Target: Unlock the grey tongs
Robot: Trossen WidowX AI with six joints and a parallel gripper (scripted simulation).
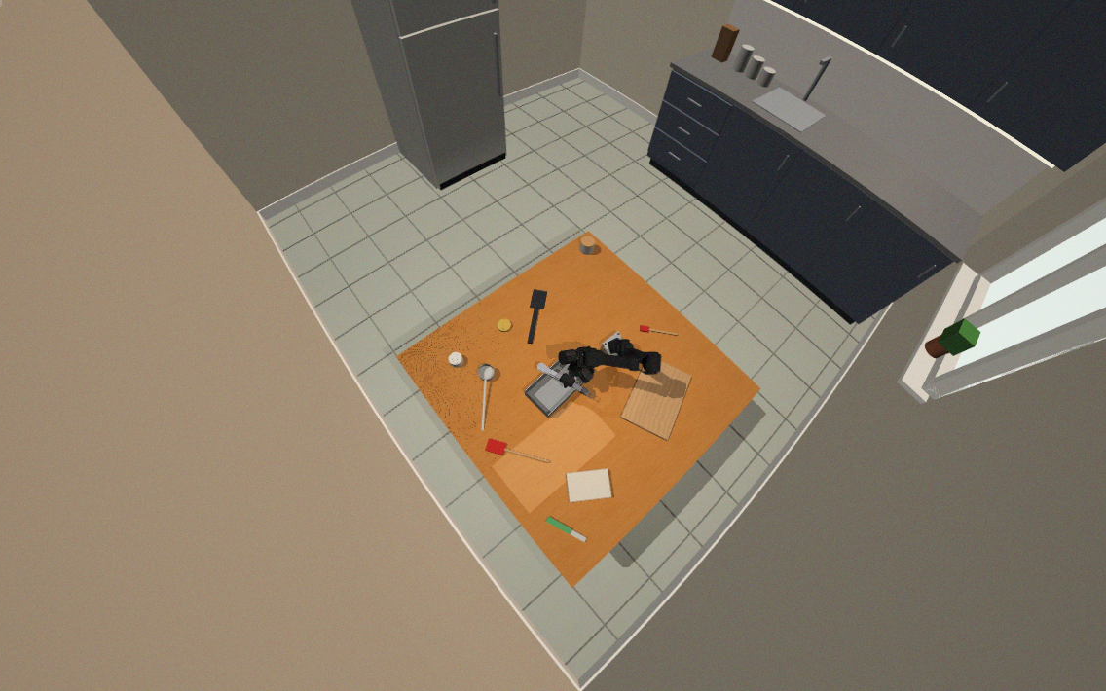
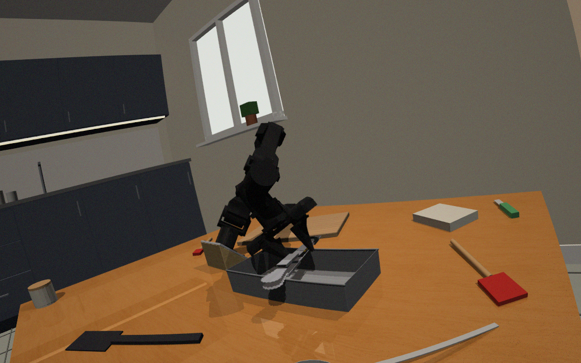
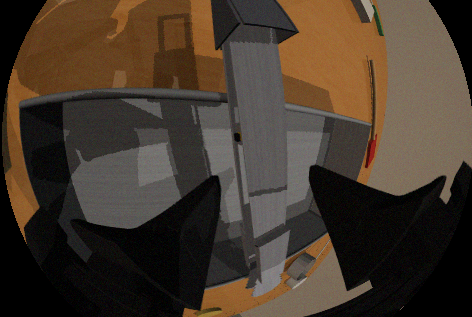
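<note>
Right now my gripper tip is 30 mm to the left of the grey roasting tin, 30 mm above it and 20 mm short of it. The rest, counted from my gripper tip: wooden board 350 mm behind, 260 mm to the left, 50 mm below; red spatula 370 mm ahead, 120 mm to the left, 50 mm below; black spatula 430 mm to the right, 90 mm behind, 50 mm below.
</note>
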